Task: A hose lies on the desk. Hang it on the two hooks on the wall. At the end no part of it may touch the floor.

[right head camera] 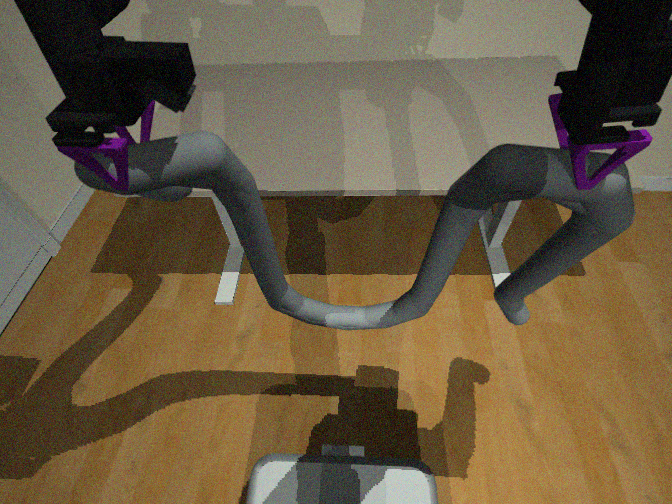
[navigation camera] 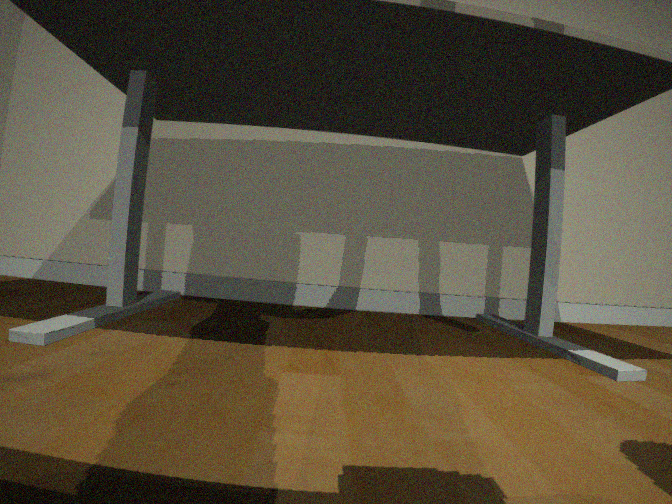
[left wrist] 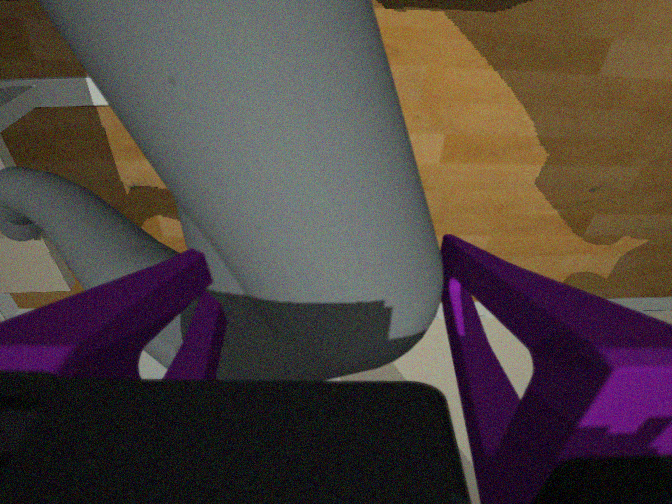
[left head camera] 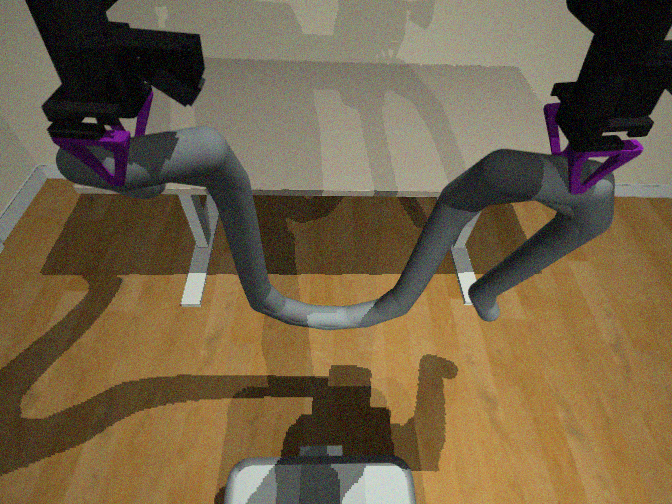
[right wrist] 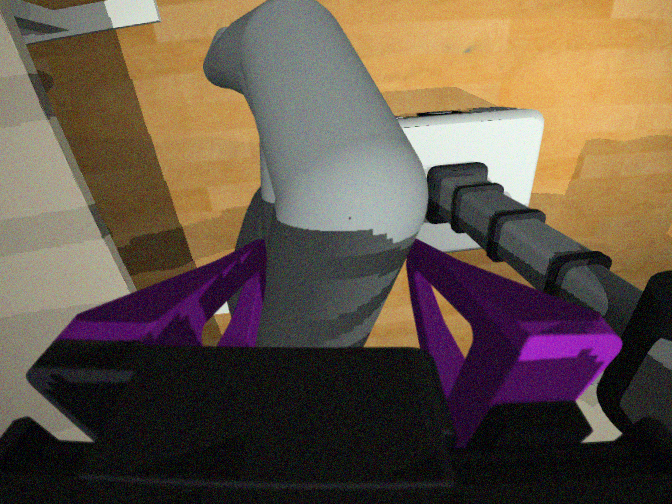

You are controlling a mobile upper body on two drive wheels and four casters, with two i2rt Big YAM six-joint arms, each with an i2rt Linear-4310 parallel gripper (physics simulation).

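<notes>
A thick grey hose (left head camera: 325, 311) hangs in the air between my two grippers and sags in a deep loop in front of the desk (left head camera: 347, 124). My left gripper (left head camera: 105, 154) is shut on the hose near one end, at the upper left. My right gripper (left head camera: 588, 162) is shut on it at the upper right, and a free end (left head camera: 488, 303) dangles below that grip. The hose also shows in the right head view (right head camera: 347, 314). Both wrist views show the hose (left wrist: 282, 179) (right wrist: 331, 217) clamped between purple fingers. No hooks are in view.
The beige desk stands against the wall on grey legs with flat white feet (left head camera: 192, 287) (left head camera: 465, 284). The wooden floor (left head camera: 515, 406) lies below the hose. My own base (left head camera: 320, 480) is at the bottom middle. The navigation view shows the desk's underside (navigation camera: 347, 70) ahead.
</notes>
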